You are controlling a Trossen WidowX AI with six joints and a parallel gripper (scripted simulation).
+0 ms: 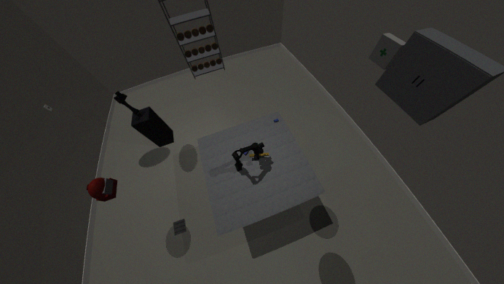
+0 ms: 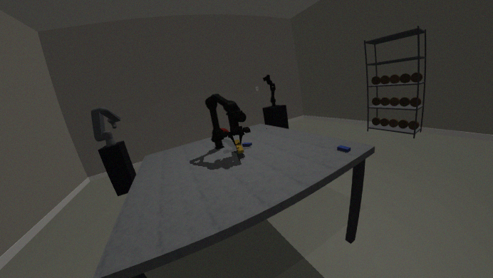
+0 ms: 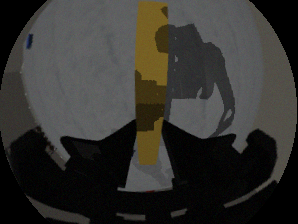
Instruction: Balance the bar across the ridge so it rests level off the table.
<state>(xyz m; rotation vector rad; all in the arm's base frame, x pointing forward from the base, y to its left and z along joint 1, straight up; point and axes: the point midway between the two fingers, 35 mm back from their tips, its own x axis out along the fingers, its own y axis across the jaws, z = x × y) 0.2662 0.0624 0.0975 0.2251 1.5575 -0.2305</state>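
My gripper tip is 30 mm short of the yellow bar and 10 mm to the left of it.
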